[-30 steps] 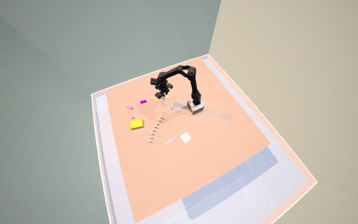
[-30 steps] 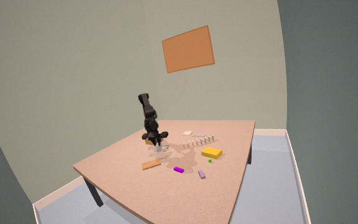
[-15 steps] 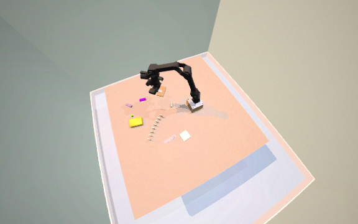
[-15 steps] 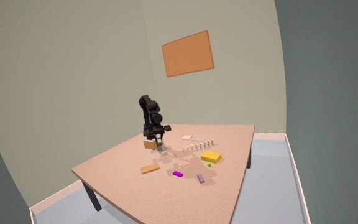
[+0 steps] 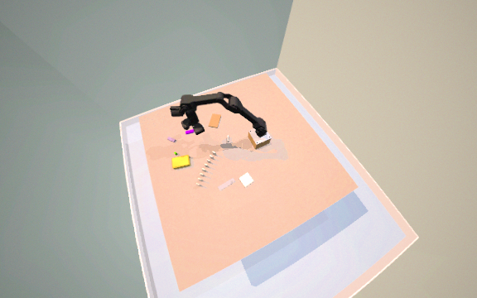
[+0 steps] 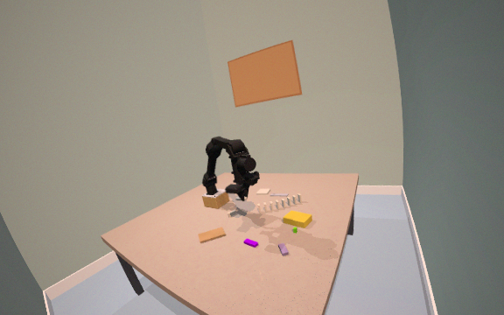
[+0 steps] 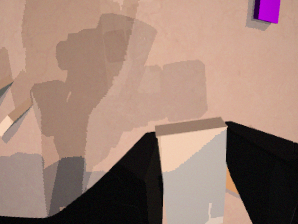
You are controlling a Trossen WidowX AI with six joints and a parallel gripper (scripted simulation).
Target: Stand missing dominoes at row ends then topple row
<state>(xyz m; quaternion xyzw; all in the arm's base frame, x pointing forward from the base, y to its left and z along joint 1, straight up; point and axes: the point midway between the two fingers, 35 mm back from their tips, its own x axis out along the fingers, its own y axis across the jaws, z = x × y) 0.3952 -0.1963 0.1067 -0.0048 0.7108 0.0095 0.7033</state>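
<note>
Now: gripper tip 150 mm above the magenta block, 120 mm to the left of it and 70 mm short of it. Also, from my gripper tip: yellow block 210 mm ahead, 140 mm below, 100 mm to the left; orange flat piece 160 mm behind, 150 mm below, 120 mm to the right; small green cube 230 mm ahead, 150 mm below, 10 mm to the left.
</note>
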